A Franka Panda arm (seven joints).
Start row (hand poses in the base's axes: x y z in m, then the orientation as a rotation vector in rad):
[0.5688, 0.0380, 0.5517, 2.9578, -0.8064, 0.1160]
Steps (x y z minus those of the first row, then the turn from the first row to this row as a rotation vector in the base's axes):
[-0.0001, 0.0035, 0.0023, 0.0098, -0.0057, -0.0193]
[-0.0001, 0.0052, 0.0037, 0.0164, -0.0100, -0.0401]
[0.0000, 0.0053, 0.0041, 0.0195, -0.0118, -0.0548]
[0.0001, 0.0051, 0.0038, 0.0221, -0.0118, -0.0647]
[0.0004, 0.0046, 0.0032, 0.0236, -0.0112, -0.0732]
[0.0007, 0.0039, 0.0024, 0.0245, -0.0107, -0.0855]
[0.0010, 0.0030, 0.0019, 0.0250, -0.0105, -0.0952]
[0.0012, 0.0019, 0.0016, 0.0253, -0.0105, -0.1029]
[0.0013, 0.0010, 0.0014, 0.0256, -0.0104, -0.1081]
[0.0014, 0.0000, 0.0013, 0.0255, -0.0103, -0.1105]
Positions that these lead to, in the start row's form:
[0.5687, 0.0415, 0.5540, 2.9594, -0.8384, 0.1198]
[0.5687, 0.0432, 0.5554, 2.9567, -0.8716, 0.1225]
[0.5688, 0.0433, 0.5558, 2.9529, -0.8943, 0.1232]
[0.5689, 0.0431, 0.5555, 2.9505, -0.9097, 0.1216]
[0.5692, 0.0426, 0.5549, 2.9476, -0.9226, 0.1197]
[0.5695, 0.0419, 0.5541, 2.9422, -0.9408, 0.1178]
[0.5698, 0.0410, 0.5536, 2.9377, -0.9551, 0.1168]
[0.5700, 0.0399, 0.5533, 2.9341, -0.9664, 0.1162]
[0.5701, 0.0390, 0.5531, 2.9316, -0.9740, 0.1156]
[0.5702, 0.0380, 0.5530, 2.9303, -0.9775, 0.1153]

